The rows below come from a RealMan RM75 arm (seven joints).
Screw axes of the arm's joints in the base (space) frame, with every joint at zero. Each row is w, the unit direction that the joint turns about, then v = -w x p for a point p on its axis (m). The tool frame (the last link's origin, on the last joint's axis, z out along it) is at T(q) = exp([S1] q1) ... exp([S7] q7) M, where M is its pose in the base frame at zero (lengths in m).
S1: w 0 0 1 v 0 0 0
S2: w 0 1 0 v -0.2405 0 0
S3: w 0 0 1 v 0 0 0
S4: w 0 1 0 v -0.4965 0 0
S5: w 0 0 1 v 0 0 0
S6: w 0 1 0 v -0.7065 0 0
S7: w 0 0 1 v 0 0 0
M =
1 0 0 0
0 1 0 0
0 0 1 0.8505
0 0 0 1
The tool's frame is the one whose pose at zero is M.
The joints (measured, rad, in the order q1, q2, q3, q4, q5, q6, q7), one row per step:
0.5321 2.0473 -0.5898 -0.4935 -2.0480 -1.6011 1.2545
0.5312 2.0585 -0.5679 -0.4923 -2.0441 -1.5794 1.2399
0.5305 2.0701 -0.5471 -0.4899 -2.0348 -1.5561 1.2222
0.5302 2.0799 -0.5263 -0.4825 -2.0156 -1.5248 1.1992
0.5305 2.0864 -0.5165 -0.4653 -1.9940 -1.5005 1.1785
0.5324 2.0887 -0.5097 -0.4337 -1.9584 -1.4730 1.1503
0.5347 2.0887 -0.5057 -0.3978 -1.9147 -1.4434 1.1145
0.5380 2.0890 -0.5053 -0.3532 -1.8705 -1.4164 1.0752
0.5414 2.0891 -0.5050 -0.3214 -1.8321 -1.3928 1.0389
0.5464 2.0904 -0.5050 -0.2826 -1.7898 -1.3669 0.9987
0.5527 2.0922 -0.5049 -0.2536 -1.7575 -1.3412 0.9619
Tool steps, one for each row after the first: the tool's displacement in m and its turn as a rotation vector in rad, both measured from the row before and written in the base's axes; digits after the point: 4 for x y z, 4 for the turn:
0.0005 0.0021 -0.0021 0.0319 0.0048 -0.0118
0.0001 0.0024 -0.0021 0.0356 0.0066 -0.0113
0.0007 0.0037 -0.0014 0.0462 0.0072 -0.0157
0.0002 0.0019 -0.0029 0.0297 0.0116 -0.0132
0.0001 0.0023 -0.0031 0.0345 0.0188 -0.0159
0.0004 0.0027 -0.0025 0.0401 0.0170 -0.0155
-0.0001 0.0013 -0.0047 0.0314 0.0192 -0.0154
0.0001 0.0020 -0.0027 0.0319 0.0092 -0.0111
-0.0003 0.0016 -0.0042 0.0306 0.0115 -0.0149
-0.0003 0.0021 -0.0036 0.0263 0.0004 -0.0112

